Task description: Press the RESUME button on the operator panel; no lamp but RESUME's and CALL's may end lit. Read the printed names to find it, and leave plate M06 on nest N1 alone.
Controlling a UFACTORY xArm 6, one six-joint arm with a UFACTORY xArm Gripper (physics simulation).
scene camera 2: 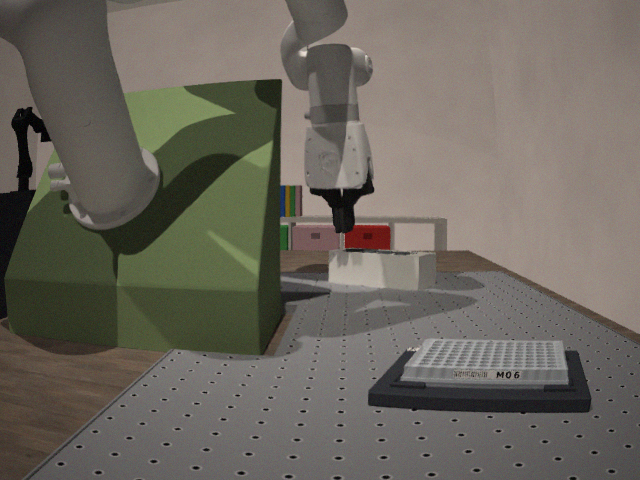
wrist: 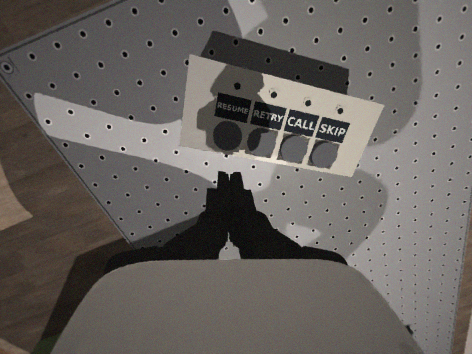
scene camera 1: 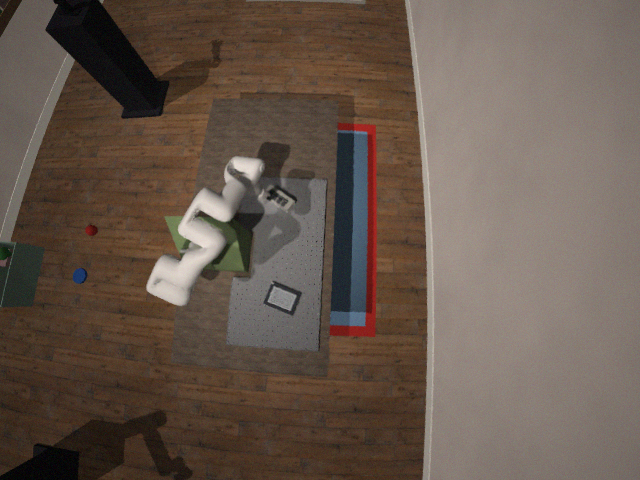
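Seen in the pictures: gripper, between the fingertips: [scene camera 2: 344,231] [wrist: 227,188]; arm's base, origin of its link: [scene camera 2: 113,188].
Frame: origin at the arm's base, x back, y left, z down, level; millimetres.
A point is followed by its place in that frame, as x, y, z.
Observation:
The cream operator panel [scene camera 1: 289,203] @(-402, 274, 104) [scene camera 2: 379,271] @(-333, 274, 131) [wrist: 192,120] @(-273, 343, 104) carries a row of buttons with printed names. In the wrist view the RESUME button [wrist: 227,136] @(-294, 321, 101) is leftmost, then the RETRY button [wrist: 263,143] @(-320, 303, 101), the CALL button [wrist: 294,148] @(-344, 288, 101) and the SKIP button [wrist: 324,154] @(-368, 271, 101). A small dark lamp sits above each name; none looks lit. My gripper [scene camera 2: 343,230] @(-279, 291, 71) [wrist: 227,188] @(-279, 291, 71) is shut and empty, above the panel's left end in scene camera 2, its tips below the RESUME button in the wrist view. Plate M06 [scene camera 1: 282,298] @(-383, -220, 132) [scene camera 2: 485,359] @(-372, -228, 133) sits in its dark nest [scene camera 1: 293,311] @(-439, -284, 145) [scene camera 2: 480,401] @(-357, -277, 148).
A green wedge-shaped block [scene camera 1: 240,250] @(-189, 2, 10) [scene camera 2: 196,304] @(-128, -88, 117) stands by the arm's base. Panel and nest stand on the grey perforated board [scene camera 1: 273,330] @(-339, -384, 157) [scene camera 2: 206,423] @(-178, -291, 157) [wrist: 420,240] @(-508, 36, 157). A low shelf [scene camera 2: 440,235] with coloured boxes stands behind. The gripper's shadow covers the RESUME end of the panel.

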